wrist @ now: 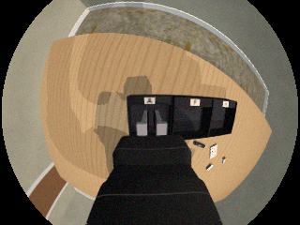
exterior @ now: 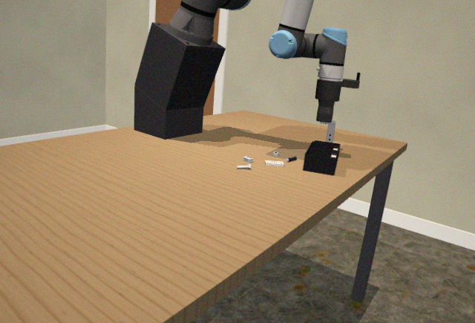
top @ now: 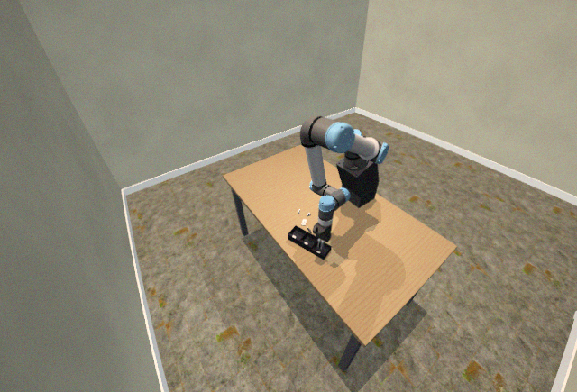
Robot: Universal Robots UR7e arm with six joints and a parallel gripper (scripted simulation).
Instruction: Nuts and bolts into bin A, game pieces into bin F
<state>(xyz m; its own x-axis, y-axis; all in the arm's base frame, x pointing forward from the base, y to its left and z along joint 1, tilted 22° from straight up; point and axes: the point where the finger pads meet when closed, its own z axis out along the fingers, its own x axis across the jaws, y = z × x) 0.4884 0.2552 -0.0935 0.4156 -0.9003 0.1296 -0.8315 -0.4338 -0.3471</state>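
My hand is 3 cm past the white speckled piece, 24 cm to the left of it and 6 cm above it. Also, from my hand: bolt 5 cm behind, 33 cm to the right, 6 cm below; small ring-shaped piece 9 cm behind, 16 cm to the right, 6 cm below; black bin 3 cm ahead, 8 cm to the right, 4 cm below.
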